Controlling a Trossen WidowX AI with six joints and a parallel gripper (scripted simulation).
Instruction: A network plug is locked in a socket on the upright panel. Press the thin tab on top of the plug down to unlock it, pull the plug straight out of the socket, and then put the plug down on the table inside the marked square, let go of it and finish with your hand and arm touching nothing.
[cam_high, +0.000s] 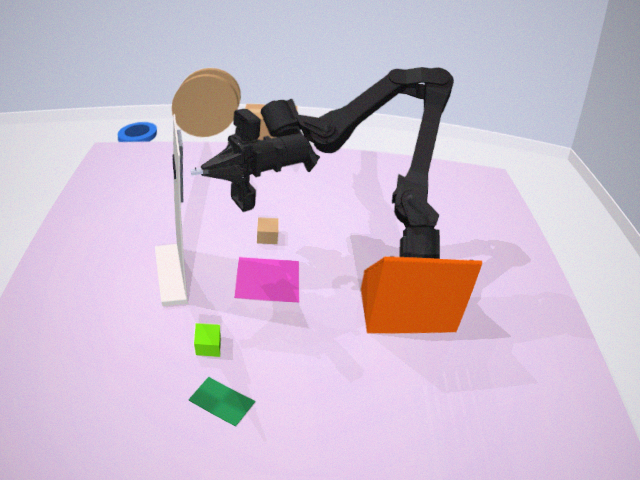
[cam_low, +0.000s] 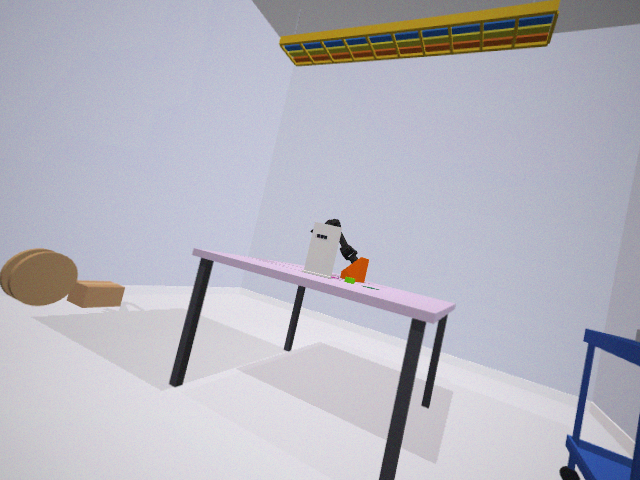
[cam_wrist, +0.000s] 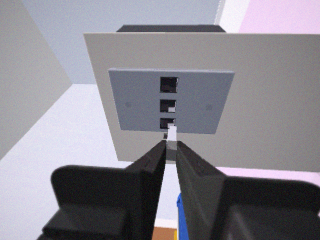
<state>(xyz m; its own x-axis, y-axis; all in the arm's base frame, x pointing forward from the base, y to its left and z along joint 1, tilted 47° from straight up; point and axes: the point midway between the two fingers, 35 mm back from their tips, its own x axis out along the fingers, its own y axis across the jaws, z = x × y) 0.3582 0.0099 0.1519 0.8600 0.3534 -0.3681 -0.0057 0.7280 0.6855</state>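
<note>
The magenta square lies 230 mm below my gripper tip, 130 mm behind it and 10 mm to the left of it. Round my gripper tip: flat dark green tile (320 mm to the left, 230 mm below, 60 mm behind); then upright panel (90 mm below, 50 mm ahead); then pale grey network plug (right at my gripper tip).
</note>
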